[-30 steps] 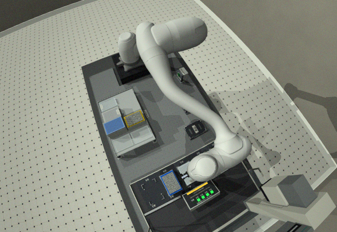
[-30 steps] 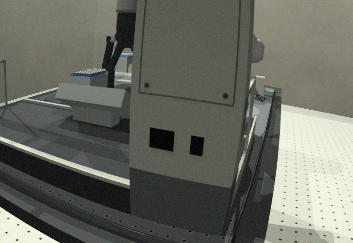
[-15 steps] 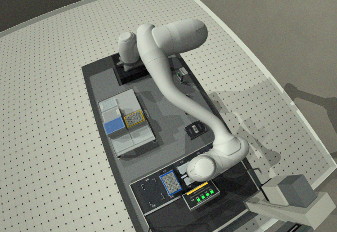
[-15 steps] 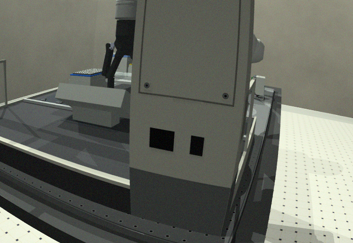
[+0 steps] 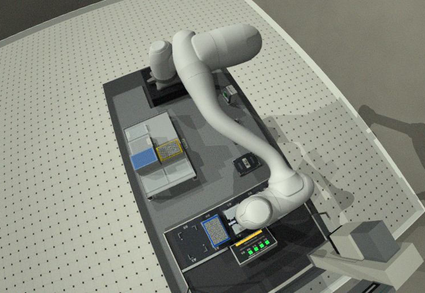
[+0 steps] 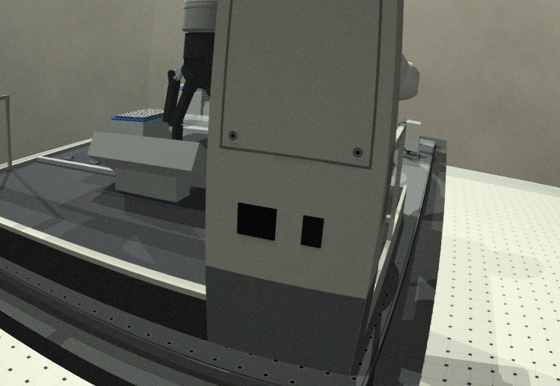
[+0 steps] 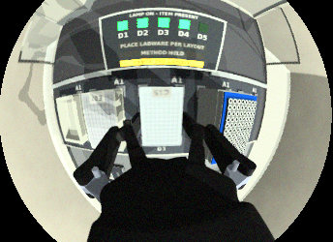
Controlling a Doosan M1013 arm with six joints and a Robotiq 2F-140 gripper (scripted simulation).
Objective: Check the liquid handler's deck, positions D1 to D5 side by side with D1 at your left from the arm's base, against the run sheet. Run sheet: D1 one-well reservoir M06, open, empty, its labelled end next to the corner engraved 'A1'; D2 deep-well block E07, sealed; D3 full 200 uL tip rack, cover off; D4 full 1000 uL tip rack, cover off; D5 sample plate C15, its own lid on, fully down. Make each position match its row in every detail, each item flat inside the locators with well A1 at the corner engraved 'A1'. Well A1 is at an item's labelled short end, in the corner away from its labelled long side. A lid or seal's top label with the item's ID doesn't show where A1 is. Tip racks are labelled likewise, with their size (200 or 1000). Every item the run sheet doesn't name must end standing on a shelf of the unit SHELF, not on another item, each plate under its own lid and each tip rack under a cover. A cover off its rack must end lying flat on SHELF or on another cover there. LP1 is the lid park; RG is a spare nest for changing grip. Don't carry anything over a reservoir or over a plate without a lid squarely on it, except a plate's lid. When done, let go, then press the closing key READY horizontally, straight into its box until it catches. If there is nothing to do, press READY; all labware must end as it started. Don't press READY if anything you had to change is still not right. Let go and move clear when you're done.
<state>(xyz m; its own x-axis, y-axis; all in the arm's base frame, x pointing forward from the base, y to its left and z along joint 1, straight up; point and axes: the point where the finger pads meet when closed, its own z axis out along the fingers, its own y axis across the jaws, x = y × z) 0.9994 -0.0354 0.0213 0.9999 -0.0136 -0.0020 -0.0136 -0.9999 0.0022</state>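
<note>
Right now the flat lid is 2 cm below my hand. From my hand the other things lie so: sealed deep-well block 12 cm to the left, 2 cm below; white well plate 3 cm below; blue-rimmed tip rack 12 cm to the right, 3 cm above, 1 cm ahead.
</note>
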